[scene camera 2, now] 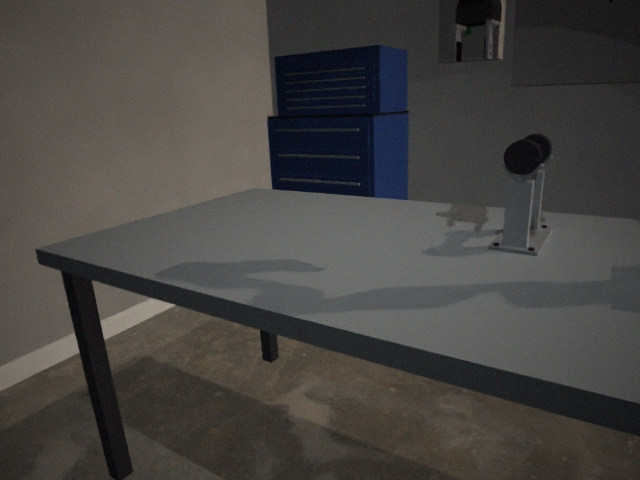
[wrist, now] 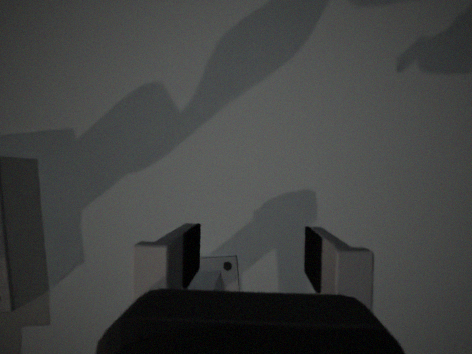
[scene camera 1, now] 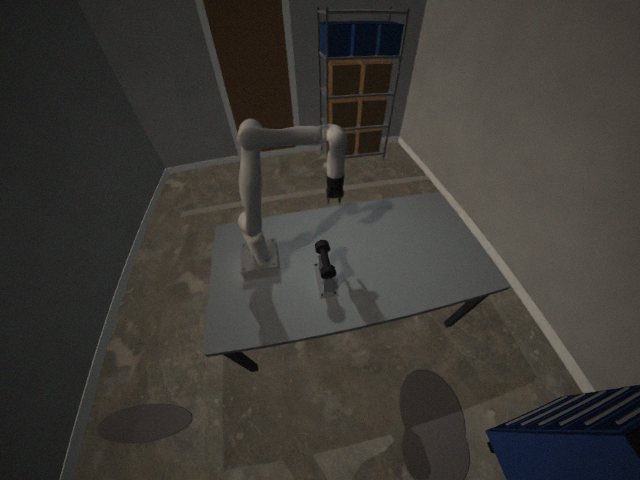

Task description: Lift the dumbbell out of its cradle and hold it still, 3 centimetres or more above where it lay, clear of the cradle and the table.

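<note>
My gripper (wrist: 252,247), seen. Dumbbell (scene camera 2: 522,157), seen. Grey cradle (wrist: 220,273), seen.
</note>
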